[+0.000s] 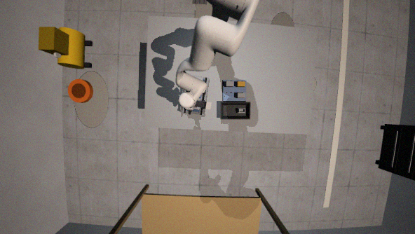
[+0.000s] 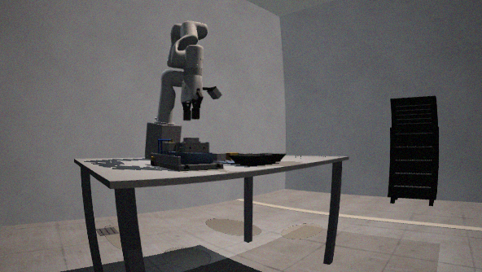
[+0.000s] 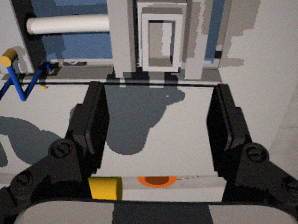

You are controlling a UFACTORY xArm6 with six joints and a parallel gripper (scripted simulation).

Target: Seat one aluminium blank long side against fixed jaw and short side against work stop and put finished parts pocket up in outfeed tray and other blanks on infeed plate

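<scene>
The dark work stop rod lies 10 mm ahead of my hand, 50 mm to the left of it and 110 mm below it. Also, from my hand: brass blank: 120 mm behind, 390 mm to the left, 170 mm below.
</scene>
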